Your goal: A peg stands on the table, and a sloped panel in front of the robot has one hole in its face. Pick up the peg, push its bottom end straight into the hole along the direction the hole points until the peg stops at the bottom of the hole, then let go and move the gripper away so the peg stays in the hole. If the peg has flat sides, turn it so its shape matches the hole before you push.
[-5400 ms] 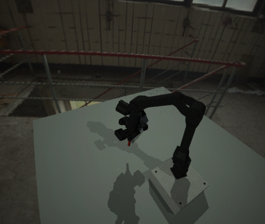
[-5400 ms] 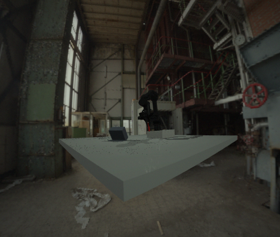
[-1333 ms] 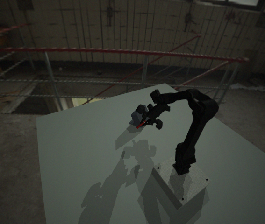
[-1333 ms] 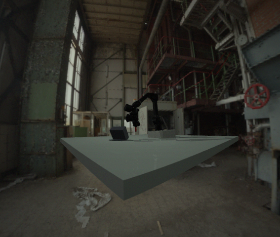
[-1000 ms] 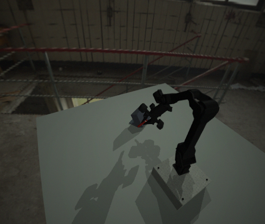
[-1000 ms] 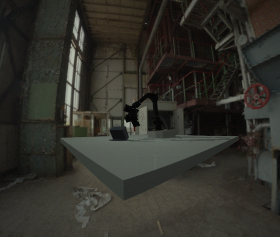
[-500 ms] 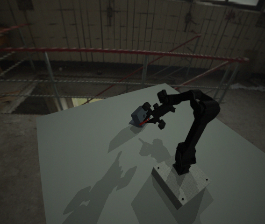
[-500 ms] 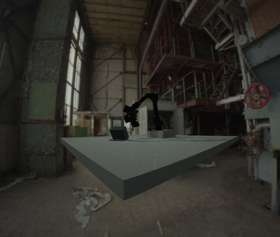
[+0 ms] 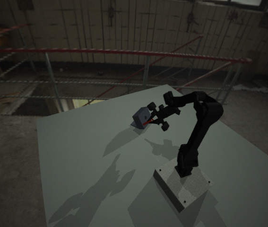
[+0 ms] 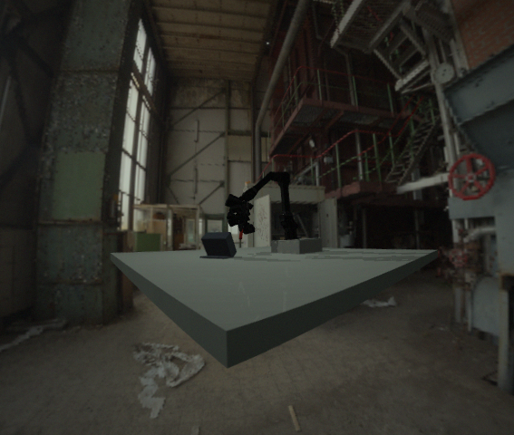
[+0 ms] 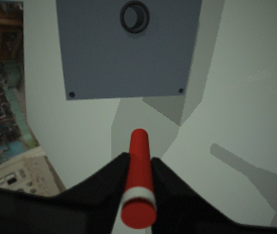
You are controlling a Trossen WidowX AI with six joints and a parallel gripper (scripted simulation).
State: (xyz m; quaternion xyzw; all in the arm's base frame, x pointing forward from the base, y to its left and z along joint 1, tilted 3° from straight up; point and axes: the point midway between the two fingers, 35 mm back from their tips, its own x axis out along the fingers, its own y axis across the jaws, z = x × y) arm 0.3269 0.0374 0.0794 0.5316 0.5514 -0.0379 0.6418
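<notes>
My gripper tip is 11 cm short of the panel, 1 cm to the left of it and 6 cm above it. The rest, counted from my gripper tip: red peg (1 cm behind, 1 cm to the right, 1 cm above).
</notes>
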